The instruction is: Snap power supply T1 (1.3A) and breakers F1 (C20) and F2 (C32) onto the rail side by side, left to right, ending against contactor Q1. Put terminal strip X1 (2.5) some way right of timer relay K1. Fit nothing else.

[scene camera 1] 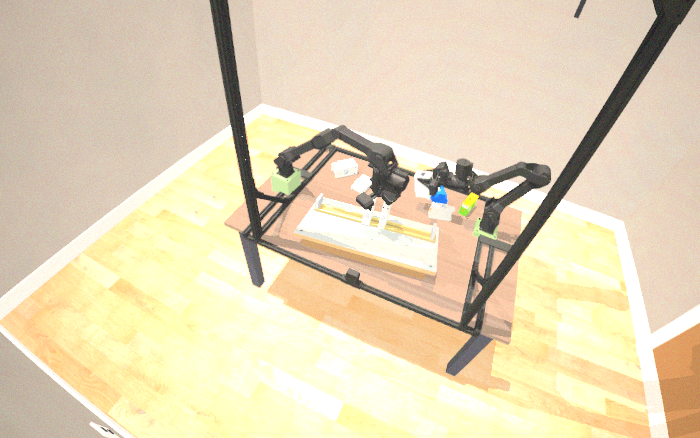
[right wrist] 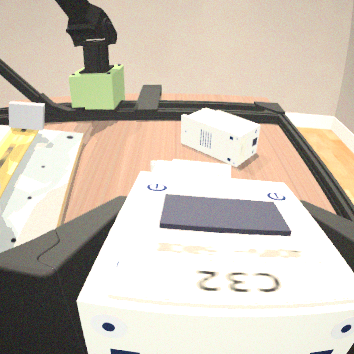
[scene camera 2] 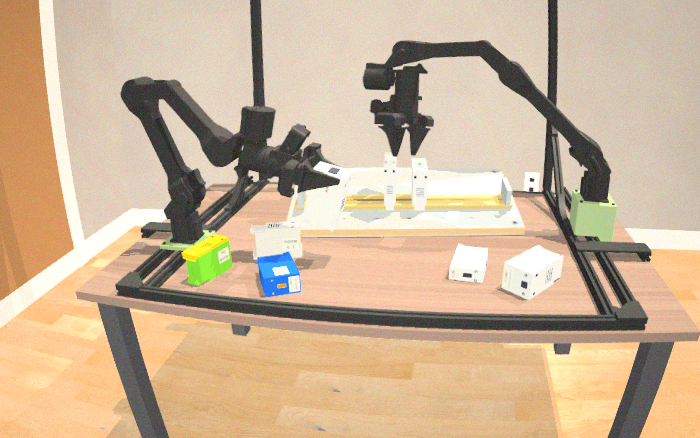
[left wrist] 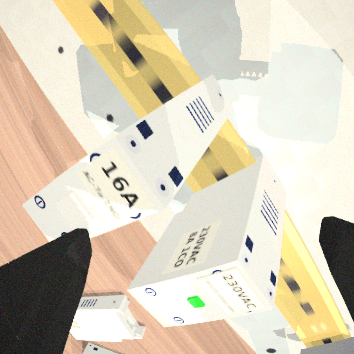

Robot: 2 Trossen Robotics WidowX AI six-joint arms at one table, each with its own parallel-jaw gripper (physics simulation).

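Pixels of known places: left gripper, between the fingertips: (scene camera 1: 378, 204) (scene camera 2: 404, 156) (left wrist: 207, 236); right gripper, between the fingertips: (scene camera 1: 418, 175) (right wrist: 212, 211) (scene camera 2: 343, 177); left arm's base, origin of its link: (scene camera 1: 285, 172) (right wrist: 96, 69) (scene camera 2: 594, 197); right arm's base, origin of its link: (scene camera 1: 486, 227) (scene camera 2: 187, 237).
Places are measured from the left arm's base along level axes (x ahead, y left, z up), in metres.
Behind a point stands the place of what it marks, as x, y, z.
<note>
My right gripper (scene camera 1: 428, 184) @(0.546, 0.240, 0.079) (scene camera 2: 329, 171) @(0.546, 0.240, 0.079) (right wrist: 212, 211) @(0.546, 0.240, 0.079) is shut on breaker F2, marked C32 (scene camera 2: 324, 201) @(0.576, 0.266, 0.038) (right wrist: 220, 265) @(0.585, 0.239, 0.099), holding it tilted, in scene camera 2 in front of the rail's left end. My left gripper (scene camera 1: 378, 200) @(0.471, -0.017, 0.062) (scene camera 2: 404, 153) @(0.471, -0.017, 0.062) (left wrist: 207, 236) @(0.471, -0.017, 0.062) is open and empty above contactor Q1 (16A) (scene camera 2: 389, 185) @(0.495, 0.047, 0.007) (left wrist: 150, 150) @(0.506, -0.010, 0.061) and timer relay K1 (green mark) (scene camera 2: 419, 185) @(0.428, 0.032, 0.007) (left wrist: 220, 250) @(0.453, -0.014, 0.045), which stand apart on the rail (scene camera 2: 464, 201) @(0.325, -0.029, -0.045) (left wrist: 125, 45) @(0.563, 0.016, -0.043). Terminal strip X1 (scene camera 1: 441, 212) @(0.698, 0.221, -0.052) (scene camera 2: 278, 241) @(0.684, 0.257, -0.059) stands on the table. Two white devices (scene camera 2: 467, 264) @(0.297, 0.261, -0.072) (scene camera 2: 531, 273) @(0.175, 0.334, -0.045) lie there too; their labels are unreadable.
A blue device (scene camera 1: 438, 195) @(0.649, 0.336, -0.060) (scene camera 2: 279, 273) @(0.626, 0.393, -0.060) lies beside X1, and a green-yellow one (scene camera 1: 468, 205) @(0.796, 0.317, -0.031) (scene camera 2: 209, 263) @(0.781, 0.386, -0.062) is near the right arm's base. The white mounting board (scene camera 1: 356, 244) @(0.470, -0.176, -0.024) (scene camera 2: 454, 223) @(0.342, 0.045, -0.074) has upright end stops at the rail's ends. Dark frame bars run round the table.
</note>
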